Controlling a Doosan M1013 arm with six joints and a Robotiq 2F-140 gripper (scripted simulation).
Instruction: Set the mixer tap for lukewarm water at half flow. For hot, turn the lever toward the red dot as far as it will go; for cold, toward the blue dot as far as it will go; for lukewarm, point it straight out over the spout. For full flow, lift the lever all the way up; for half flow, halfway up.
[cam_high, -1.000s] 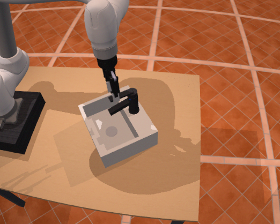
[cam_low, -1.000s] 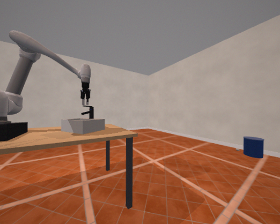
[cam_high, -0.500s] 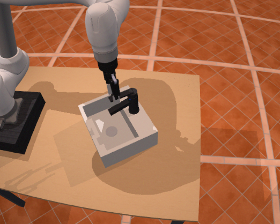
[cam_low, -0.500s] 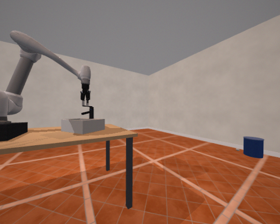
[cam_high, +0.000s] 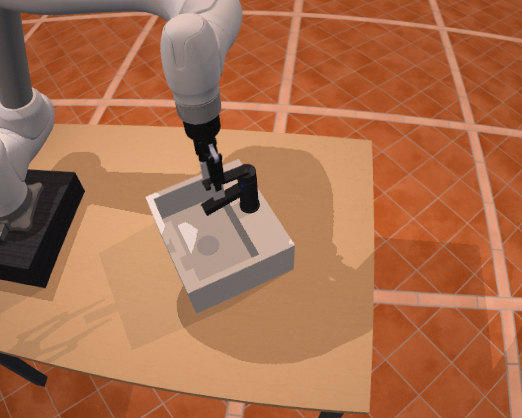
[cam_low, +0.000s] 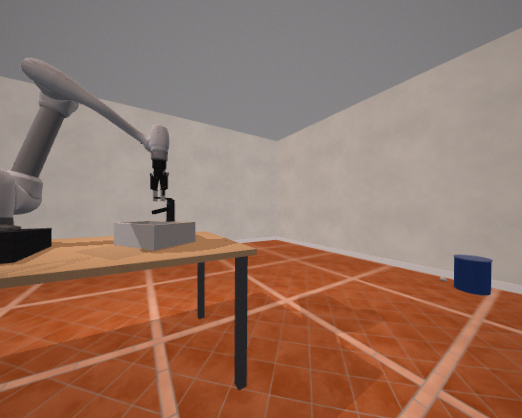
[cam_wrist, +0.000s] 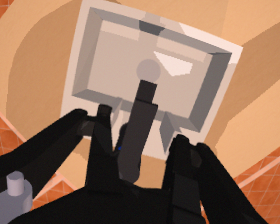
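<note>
My gripper is now 3 cm short of the lever, 1 cm to the right of it and 1 cm above it. From my hand the other things lie so: black mixer tap: 6 cm ahead, 2 cm to the left, 5 cm below; grey sink basin: 3 cm behind, 1 cm to the right, 24 cm below.
</note>
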